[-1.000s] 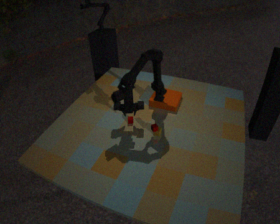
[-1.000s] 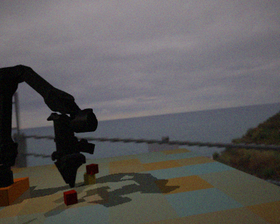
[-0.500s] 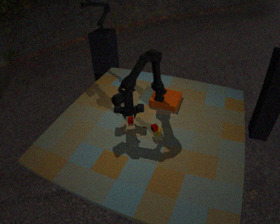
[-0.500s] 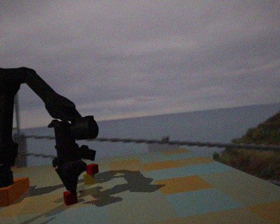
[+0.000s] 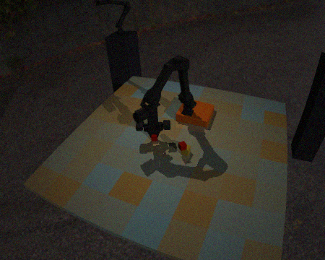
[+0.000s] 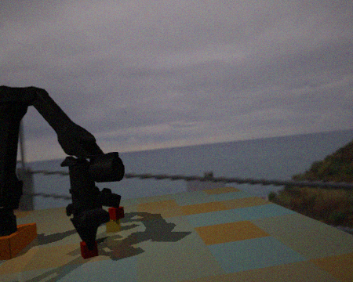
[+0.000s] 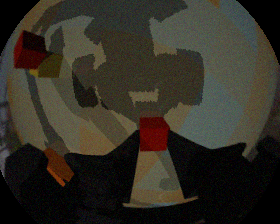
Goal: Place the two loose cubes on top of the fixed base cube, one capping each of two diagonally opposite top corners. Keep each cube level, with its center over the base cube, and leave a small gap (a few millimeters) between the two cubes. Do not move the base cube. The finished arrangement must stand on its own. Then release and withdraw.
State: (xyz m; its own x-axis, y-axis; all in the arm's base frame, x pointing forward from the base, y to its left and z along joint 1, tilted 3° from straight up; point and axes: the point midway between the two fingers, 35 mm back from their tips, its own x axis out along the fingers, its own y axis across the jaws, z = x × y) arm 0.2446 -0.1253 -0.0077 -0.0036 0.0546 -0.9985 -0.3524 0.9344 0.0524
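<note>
The yellow base cube lies 20 cm to the left of my gripper tip and 5 cm ahead of it. The rest, counted from my gripper tip: red cube (right at my gripper tip).
</note>
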